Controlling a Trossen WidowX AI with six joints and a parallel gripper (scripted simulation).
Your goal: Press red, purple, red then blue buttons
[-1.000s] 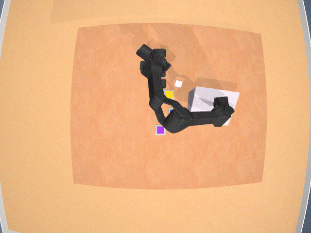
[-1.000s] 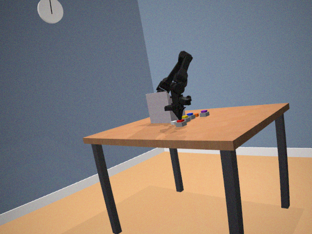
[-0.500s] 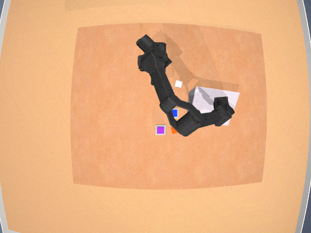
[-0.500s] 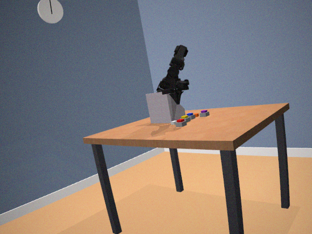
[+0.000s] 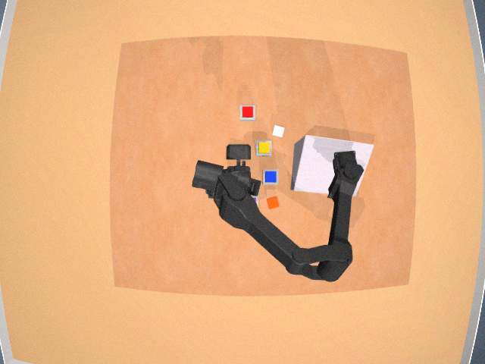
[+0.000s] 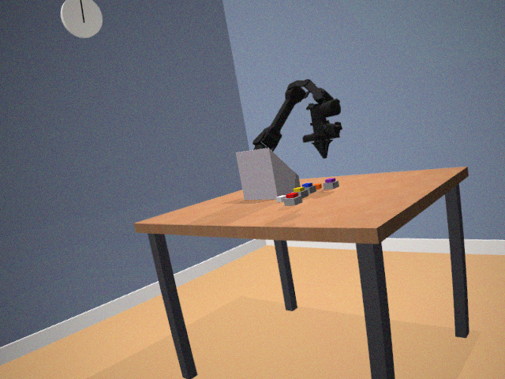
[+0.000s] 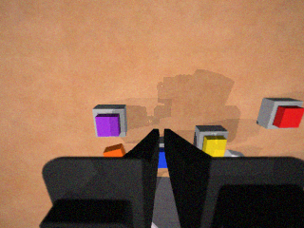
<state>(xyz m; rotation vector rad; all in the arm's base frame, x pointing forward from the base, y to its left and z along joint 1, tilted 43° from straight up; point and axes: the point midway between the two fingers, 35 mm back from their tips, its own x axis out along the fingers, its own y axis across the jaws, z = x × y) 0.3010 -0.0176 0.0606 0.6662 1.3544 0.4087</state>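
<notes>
The purple button lies 10 cm below my gripper tip, 7 cm to the left of it and 3 cm behind it. From my gripper tip the other things lie so: small orange block: 12 cm below, 10 cm behind, 8 cm to the left; blue button: 10 cm below, 10 cm behind; yellow button: 10 cm below, 9 cm to the right, 9 cm behind.
</notes>
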